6 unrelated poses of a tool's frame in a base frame.
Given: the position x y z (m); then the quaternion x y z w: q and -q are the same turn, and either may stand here.
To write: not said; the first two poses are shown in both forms.
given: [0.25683, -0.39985, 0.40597, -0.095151, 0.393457, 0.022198, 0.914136]
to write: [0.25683, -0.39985, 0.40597, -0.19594, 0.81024, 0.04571]
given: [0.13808, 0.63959, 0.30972, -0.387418, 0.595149, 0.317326, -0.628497]
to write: [0.13808, 0.63959, 0.30972, 0.88777, -1.36378, -0.72715]
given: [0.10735, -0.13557, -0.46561, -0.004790, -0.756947, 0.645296, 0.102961]
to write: [0.10735, -0.13557, -0.46561, -0.01414, -2.23374, 1.90426]
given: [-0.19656, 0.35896, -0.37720, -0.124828, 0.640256, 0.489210, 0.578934]
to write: [-0.19656, 0.35896, -0.37720, -0.29191, 1.49724, 1.14402]
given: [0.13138, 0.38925, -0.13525, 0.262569, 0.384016, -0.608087, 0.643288]
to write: [0.13138, 0.38925, -0.13525, 0.59811, 0.87475, -1.38517]
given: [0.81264, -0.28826, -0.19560, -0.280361, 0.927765, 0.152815, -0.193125]
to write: [0.81264, -0.28826, -0.19560, 0.78661, -2.60305, -0.42876]
